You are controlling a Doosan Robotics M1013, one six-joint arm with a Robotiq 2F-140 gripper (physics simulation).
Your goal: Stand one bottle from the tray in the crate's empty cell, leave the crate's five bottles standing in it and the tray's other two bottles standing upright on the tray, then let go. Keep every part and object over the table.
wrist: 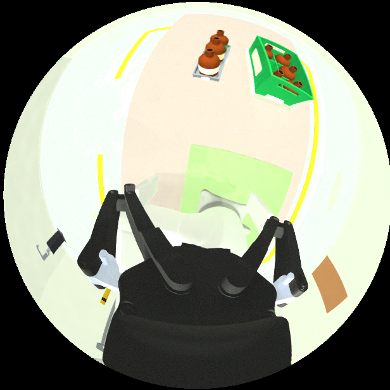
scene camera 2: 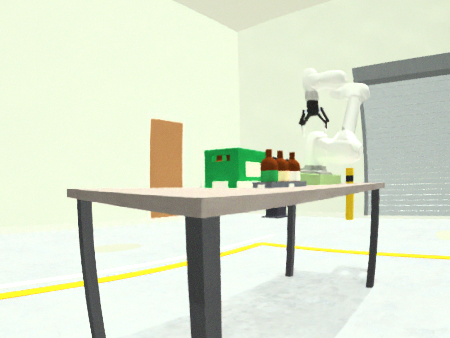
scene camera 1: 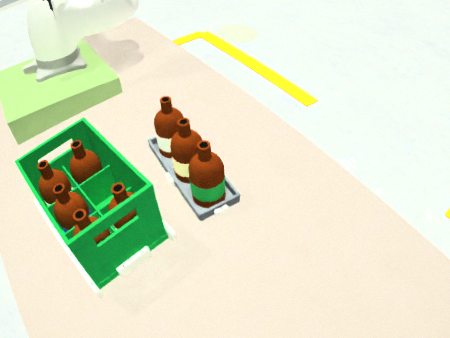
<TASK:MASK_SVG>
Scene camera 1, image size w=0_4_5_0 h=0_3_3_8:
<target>green-label bottle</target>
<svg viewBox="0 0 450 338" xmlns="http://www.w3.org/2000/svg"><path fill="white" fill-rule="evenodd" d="M202 140L197 144L198 153L190 160L188 171L194 202L200 207L210 208L224 201L226 196L224 164L217 154L211 152L210 142Z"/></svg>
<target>white-label bottle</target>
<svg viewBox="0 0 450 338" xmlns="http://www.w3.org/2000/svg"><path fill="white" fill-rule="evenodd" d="M164 96L160 98L161 110L157 112L154 118L154 127L161 155L166 158L172 158L170 142L173 135L178 132L177 121L184 118L184 116L178 109L172 107L171 97Z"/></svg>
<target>white-label bottle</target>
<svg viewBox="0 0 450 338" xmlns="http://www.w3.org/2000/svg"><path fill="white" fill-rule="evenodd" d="M42 160L37 165L42 175L39 179L38 188L47 206L50 206L57 199L53 192L53 187L56 184L63 183L68 192L73 190L73 187L65 173L58 169L51 169L48 161Z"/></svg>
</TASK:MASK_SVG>
